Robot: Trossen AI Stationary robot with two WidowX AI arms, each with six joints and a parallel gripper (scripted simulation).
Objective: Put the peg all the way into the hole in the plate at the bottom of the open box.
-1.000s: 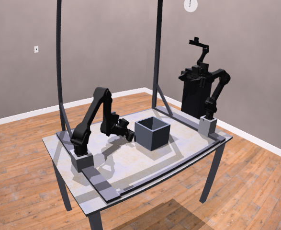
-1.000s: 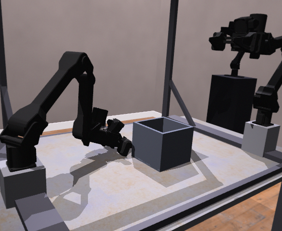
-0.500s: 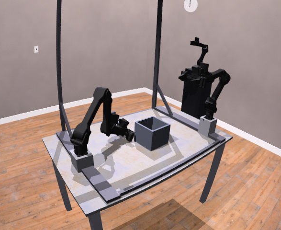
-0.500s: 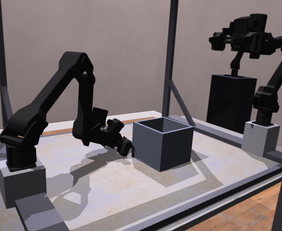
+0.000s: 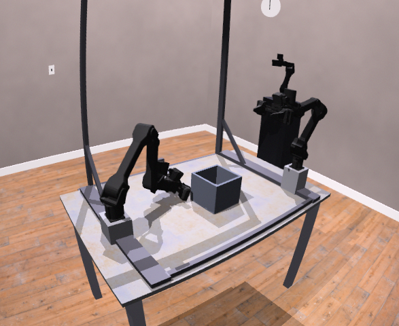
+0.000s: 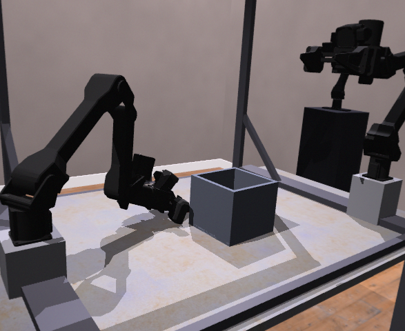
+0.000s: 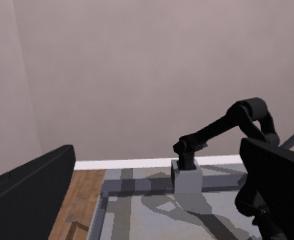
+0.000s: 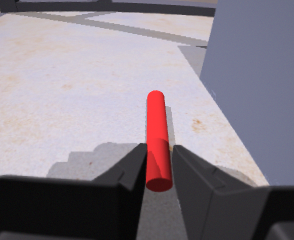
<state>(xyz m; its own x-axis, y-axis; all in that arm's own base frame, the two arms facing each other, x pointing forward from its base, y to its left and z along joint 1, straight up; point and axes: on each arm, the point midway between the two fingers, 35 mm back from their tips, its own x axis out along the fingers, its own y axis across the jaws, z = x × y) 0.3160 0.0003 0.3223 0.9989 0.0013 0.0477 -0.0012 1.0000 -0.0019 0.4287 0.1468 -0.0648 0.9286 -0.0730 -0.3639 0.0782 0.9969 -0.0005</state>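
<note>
The red peg is 5 cm to the left of my right hand and 2 cm below it. Also, from my right hand: plate: 13 cm ahead, 9 cm to the left, 2 cm above.
</note>
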